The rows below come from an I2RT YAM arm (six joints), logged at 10 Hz.
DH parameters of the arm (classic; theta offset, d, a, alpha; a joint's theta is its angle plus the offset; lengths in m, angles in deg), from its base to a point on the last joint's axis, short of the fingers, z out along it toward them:
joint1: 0 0.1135 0.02 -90
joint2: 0 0 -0.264 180
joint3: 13.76 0 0.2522 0
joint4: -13.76 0 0.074 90
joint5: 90 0 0 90
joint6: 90 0.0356 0 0
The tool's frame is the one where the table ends.
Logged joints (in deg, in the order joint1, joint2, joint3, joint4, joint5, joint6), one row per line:
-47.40, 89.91, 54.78, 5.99, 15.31, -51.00
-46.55, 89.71, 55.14, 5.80, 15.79, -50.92
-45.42, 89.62, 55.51, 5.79, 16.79, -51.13
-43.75, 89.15, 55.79, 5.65, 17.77, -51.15
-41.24, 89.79, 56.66, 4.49, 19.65, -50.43
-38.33, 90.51, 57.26, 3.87, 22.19, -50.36
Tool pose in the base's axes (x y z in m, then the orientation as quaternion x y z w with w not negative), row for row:
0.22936, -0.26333, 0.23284, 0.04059, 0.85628, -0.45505, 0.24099
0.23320, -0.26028, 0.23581, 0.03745, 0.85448, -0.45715, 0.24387
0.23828, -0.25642, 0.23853, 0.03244, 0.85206, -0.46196, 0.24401
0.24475, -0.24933, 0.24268, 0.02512, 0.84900, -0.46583, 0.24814
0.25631, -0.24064, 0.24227, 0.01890, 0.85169, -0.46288, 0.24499
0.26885, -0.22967, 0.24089, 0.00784, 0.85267, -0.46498, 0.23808
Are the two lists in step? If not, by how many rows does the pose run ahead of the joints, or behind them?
They are in step.
